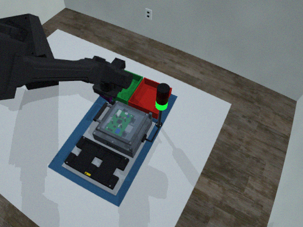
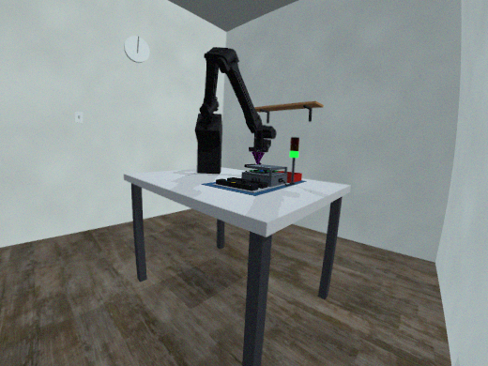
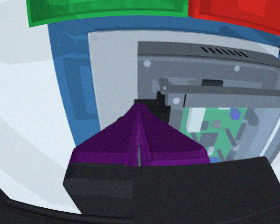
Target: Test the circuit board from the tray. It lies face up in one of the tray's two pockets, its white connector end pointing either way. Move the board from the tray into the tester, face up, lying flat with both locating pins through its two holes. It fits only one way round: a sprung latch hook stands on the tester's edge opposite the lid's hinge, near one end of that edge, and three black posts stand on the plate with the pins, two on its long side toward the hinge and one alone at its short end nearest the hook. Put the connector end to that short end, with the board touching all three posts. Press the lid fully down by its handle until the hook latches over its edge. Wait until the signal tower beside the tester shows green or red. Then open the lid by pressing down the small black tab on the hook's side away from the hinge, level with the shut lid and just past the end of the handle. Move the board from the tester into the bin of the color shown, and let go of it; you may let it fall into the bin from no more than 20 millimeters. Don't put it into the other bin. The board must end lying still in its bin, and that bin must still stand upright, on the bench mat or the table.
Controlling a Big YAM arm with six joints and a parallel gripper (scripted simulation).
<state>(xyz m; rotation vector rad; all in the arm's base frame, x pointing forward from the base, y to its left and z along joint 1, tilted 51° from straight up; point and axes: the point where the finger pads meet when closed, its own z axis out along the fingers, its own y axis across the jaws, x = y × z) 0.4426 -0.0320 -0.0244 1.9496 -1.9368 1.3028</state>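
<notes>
The black latch hook is 1 cm ahead of my hand and 1 cm below it. Round my hand: green circuit board: 6 cm ahead, 7 cm to the right, 3 cm below; then tester lid: 6 cm ahead, 7 cm to the right, 1 cm below; then green bin: 14 cm to the left, 9 cm below.
</notes>
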